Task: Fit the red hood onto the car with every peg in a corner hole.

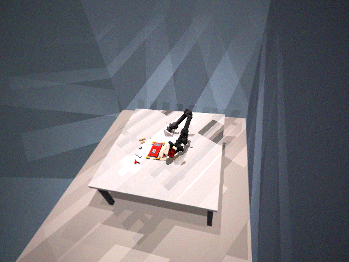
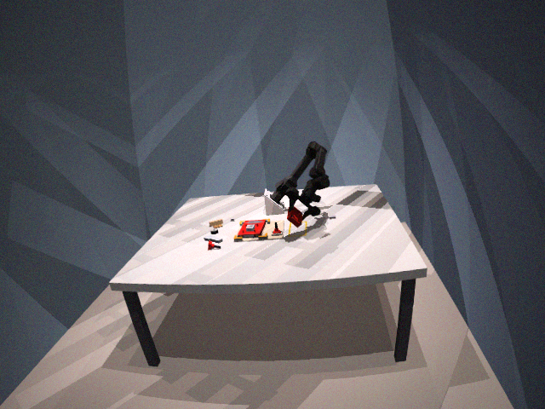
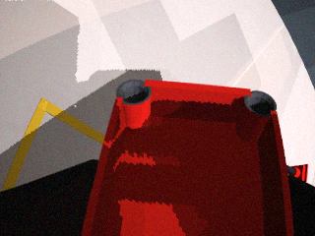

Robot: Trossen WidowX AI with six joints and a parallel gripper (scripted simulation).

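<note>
My gripper tip is 1 cm past the red hood. Round my gripper tip: tan piece 42 cm to the right, 25 cm behind, 7 cm below; jig 19 cm to the right, 8 cm below, 8 cm behind.
</note>
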